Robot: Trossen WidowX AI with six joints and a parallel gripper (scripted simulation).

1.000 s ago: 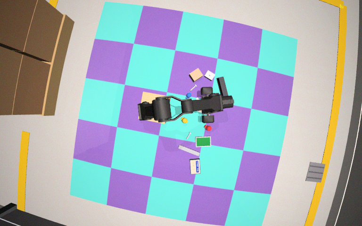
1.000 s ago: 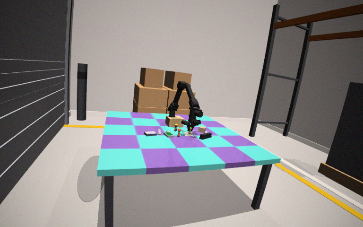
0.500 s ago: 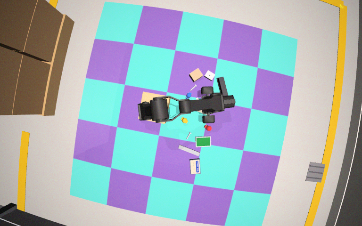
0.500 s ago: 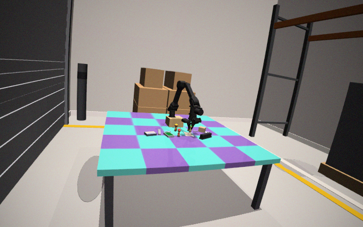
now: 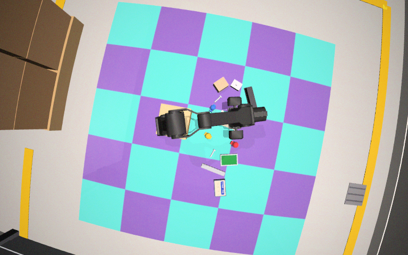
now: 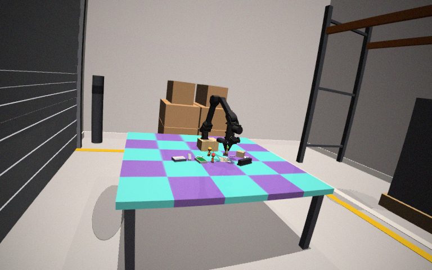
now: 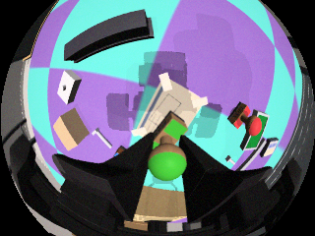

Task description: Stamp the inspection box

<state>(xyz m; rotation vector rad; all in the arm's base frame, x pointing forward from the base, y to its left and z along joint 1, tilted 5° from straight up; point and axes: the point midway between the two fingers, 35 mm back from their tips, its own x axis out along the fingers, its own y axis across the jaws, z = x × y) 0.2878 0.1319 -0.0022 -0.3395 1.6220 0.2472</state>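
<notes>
The grey strip is 280 mm to the right of my gripper tip and 60 mm below it. The rest, counted from my gripper tip: blue stamp: 110 mm behind, 50 mm below, 20 mm to the left; cream card: 70 mm below, 10 mm to the right, 10 mm behind; green-knobbed stamp: right at my gripper tip.
</notes>
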